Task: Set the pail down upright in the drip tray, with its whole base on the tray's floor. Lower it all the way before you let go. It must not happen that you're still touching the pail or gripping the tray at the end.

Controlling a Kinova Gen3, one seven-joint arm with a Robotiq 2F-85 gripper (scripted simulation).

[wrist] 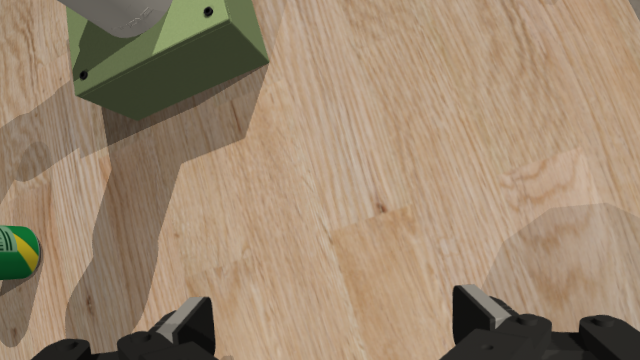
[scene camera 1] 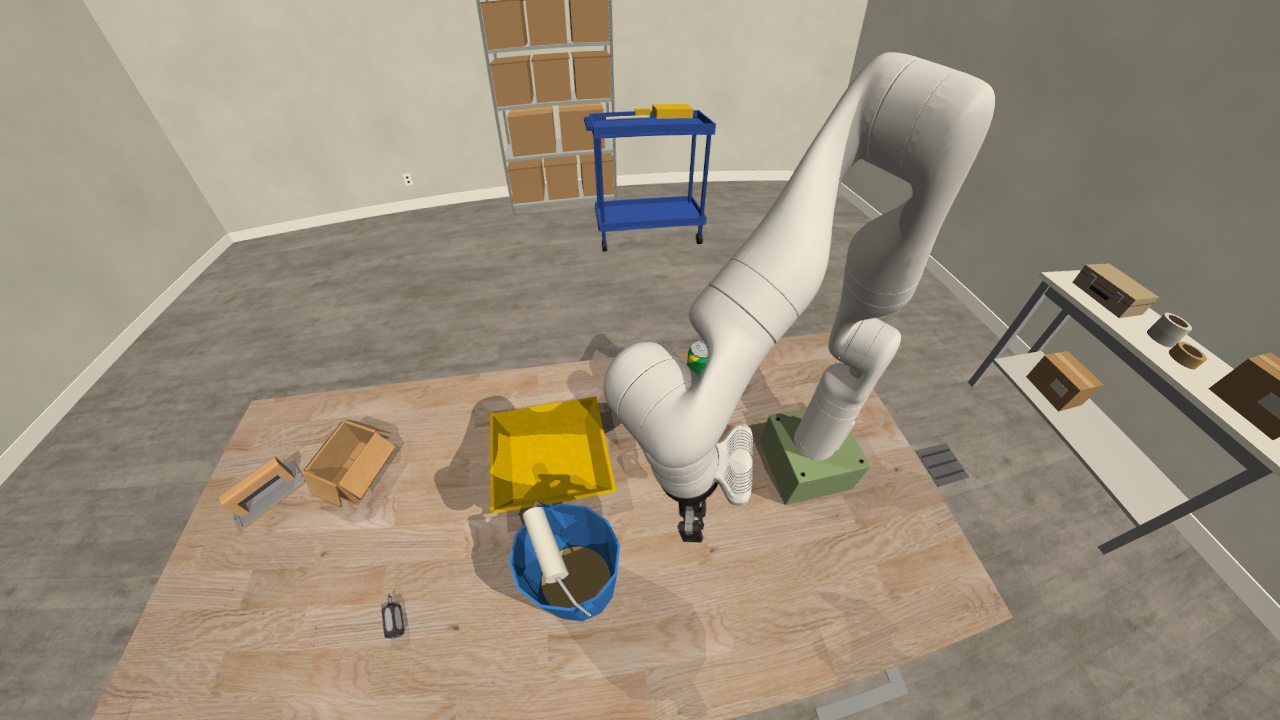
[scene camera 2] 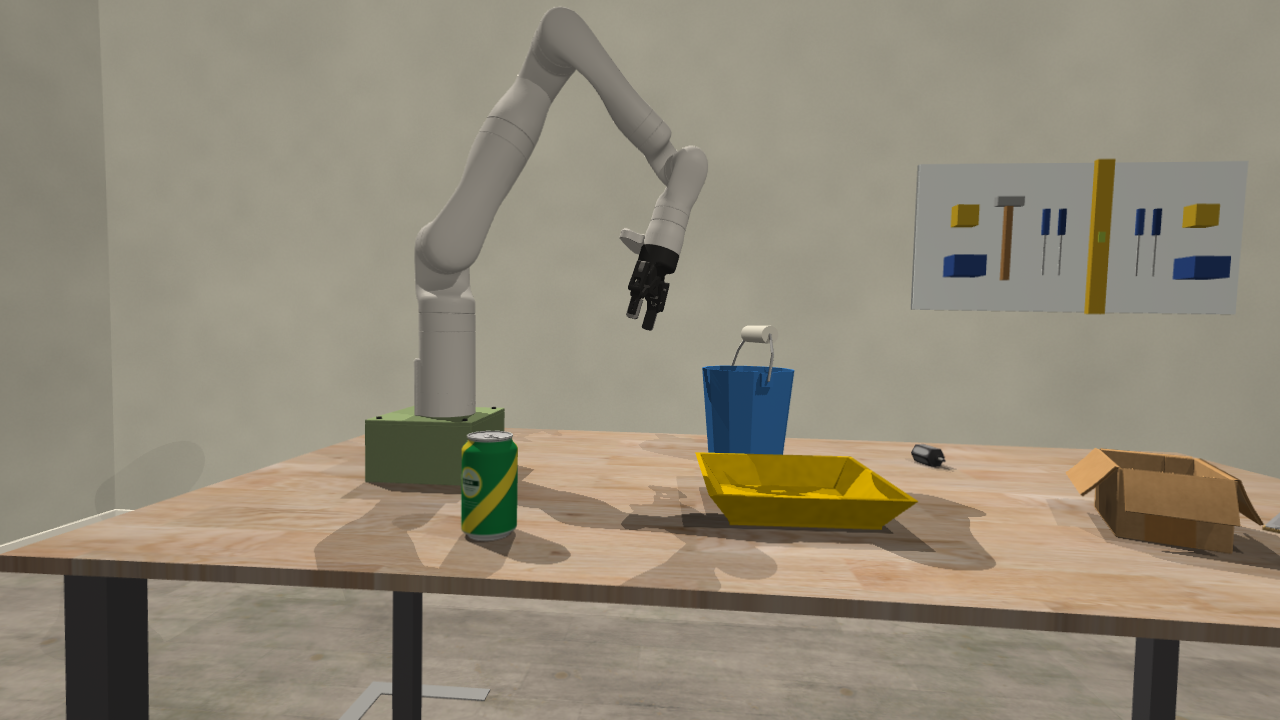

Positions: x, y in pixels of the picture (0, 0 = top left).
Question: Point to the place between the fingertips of my gripper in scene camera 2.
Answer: At 639, 324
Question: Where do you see a yellow drip tray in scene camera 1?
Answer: At 552, 453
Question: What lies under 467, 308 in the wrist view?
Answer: My gripper.
